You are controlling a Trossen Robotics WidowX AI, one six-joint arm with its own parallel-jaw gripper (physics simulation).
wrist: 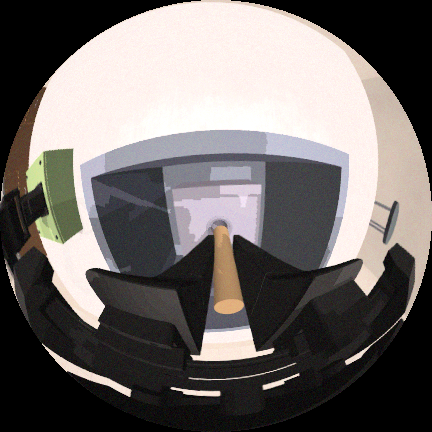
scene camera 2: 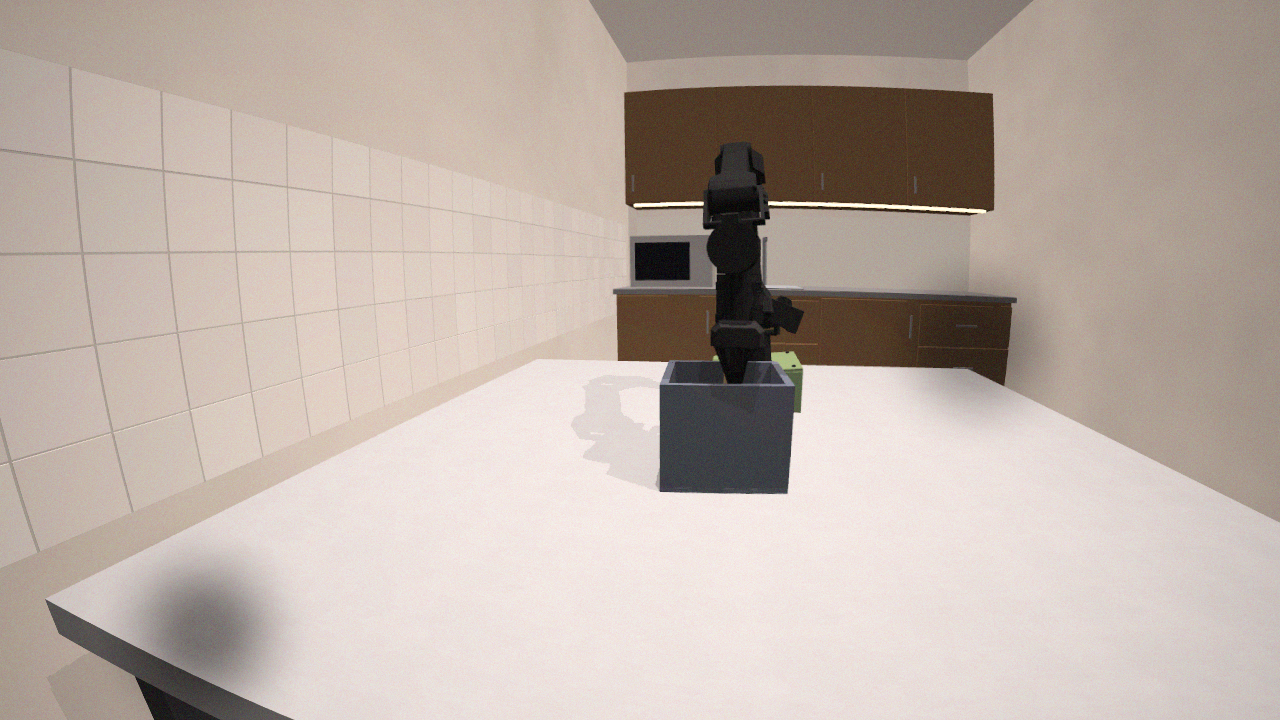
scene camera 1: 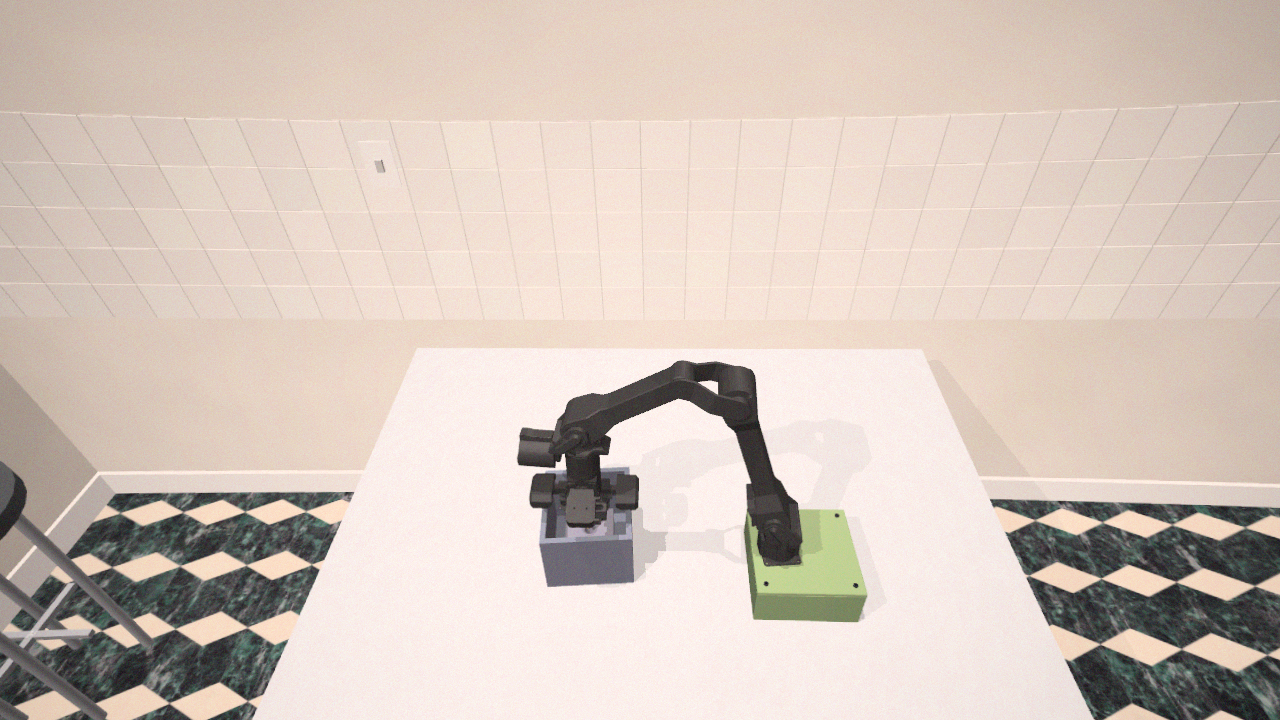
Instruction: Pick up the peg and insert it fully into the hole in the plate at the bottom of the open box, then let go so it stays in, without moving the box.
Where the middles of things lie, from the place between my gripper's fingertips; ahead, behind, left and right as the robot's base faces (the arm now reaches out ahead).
Labels:
I see my gripper 10 mm to the left of the blue-grey box [scene camera 2: 719, 438] and 40 mm above it. Round my hand: pale plate [wrist: 200, 206]: 10 mm to the right, 70 mm below; then tan peg [wrist: 227, 296]: 10 mm to the right, 10 mm above.

